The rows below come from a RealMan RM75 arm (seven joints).
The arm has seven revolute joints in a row. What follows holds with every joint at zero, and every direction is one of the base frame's.
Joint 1 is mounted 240.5 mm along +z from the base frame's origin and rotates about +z.
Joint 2 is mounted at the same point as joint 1 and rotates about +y.
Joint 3 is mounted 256 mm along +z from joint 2 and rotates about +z.
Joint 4 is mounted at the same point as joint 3 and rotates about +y.
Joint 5 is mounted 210 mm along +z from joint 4 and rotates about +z.
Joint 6 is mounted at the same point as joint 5 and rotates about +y.
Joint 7 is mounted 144 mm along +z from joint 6 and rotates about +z.
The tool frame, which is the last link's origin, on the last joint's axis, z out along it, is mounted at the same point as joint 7; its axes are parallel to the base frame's.
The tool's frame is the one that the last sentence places.
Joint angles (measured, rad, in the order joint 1, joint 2, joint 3, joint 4, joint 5, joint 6, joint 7), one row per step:
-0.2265 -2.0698 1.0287 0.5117 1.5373 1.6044 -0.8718
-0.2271 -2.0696 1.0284 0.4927 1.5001 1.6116 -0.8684
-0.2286 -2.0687 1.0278 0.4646 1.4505 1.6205 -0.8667
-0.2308 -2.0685 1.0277 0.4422 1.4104 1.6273 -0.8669
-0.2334 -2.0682 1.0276 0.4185 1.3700 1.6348 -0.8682
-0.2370 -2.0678 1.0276 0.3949 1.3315 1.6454 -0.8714
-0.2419 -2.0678 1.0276 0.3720 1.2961 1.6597 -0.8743
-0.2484 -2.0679 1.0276 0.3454 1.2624 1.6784 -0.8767
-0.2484 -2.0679 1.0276 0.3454 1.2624 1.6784 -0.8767
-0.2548 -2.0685 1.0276 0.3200 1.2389 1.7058 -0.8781
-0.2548 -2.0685 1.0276 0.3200 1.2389 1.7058 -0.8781
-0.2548 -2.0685 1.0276 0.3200 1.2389 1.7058 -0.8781
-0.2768 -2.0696 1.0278 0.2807 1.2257 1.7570 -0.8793
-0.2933 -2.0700 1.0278 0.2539 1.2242 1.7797 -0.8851
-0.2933 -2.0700 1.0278 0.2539 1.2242 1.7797 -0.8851
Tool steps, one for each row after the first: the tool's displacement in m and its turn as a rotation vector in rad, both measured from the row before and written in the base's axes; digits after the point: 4 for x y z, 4 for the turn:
0.0011 0.0005 0.0014 0.0187 -0.0334 0.0141
0.0009 0.0007 0.0020 0.0233 -0.0449 0.0233
0.0008 0.0009 0.0016 0.0183 -0.0364 0.0192
0.0006 0.0008 0.0016 0.0176 -0.0373 0.0204
0.0009 0.0006 0.0017 0.0148 -0.0384 0.0180
0.0015 0.0005 0.0016 0.0127 -0.0383 0.0125
0.0018 -0.0001 0.0013 0.0098 -0.0408 0.0098
0.0000 0.0000 0.0000 0.0000 0.0000 0.0000
0.0027 -0.0016 0.0007 0.0026 -0.0398 -0.0012
0.0000 0.0000 0.0000 0.0000 0.0000 0.0000
0.0000 0.0000 0.0000 0.0000 0.0000 0.0000
0.0076 -0.0018 -0.0008 -0.0139 -0.0546 -0.0283
0.0041 -0.0004 -0.0017 -0.0182 -0.0284 -0.0111
0.0000 0.0000 0.0000 0.0000 0.0000 0.0000

